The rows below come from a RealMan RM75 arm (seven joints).
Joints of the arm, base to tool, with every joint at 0 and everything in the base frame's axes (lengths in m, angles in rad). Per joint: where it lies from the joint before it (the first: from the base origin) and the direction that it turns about. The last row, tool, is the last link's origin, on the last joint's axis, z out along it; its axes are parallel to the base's.
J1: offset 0 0 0.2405 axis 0 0 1
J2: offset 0 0 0 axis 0 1 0
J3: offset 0 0 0.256 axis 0 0 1
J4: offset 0 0 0 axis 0 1 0
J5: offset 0 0 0.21 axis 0 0 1
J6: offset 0 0 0 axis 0 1 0
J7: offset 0 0 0.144 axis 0 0 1
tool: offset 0 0 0
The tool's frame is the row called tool.
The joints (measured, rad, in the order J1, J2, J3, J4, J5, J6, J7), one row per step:
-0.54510, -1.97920, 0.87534, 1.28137, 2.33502, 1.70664, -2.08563
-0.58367, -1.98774, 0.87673, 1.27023, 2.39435, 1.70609, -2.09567
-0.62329, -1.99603, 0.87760, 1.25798, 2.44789, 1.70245, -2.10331
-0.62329, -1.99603, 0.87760, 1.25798, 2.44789, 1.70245, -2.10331
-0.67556, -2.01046, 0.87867, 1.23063, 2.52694, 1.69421, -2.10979
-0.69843, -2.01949, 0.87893, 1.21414, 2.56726, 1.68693, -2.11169
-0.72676, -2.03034, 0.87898, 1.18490, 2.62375, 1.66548, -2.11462
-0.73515, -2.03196, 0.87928, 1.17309, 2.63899, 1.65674, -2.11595
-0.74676, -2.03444, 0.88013, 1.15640, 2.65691, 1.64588, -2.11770
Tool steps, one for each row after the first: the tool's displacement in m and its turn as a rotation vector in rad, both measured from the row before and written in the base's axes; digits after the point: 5 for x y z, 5 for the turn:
0.00493, 0.00677, -0.00420, -0.01275, 0.03931, 0.00447
0.00619, 0.00725, -0.00392, -0.00891, 0.03566, -0.00160
0.00000, 0.00000, 0.00000, 0.00000, 0.00000, 0.00000
0.00627, 0.00864, -0.00761, -0.01707, 0.05128, 0.00358
0.00179, 0.00351, -0.00468, -0.00841, 0.02559, 0.00442
0.00016, 0.00527, -0.00625, -0.00397, 0.03752, 0.00995
-0.00035, 0.00182, -0.00171, -0.00020, 0.01070, 0.00373
-0.00002, 0.00227, -0.00276, -0.00236, 0.01201, 0.00402

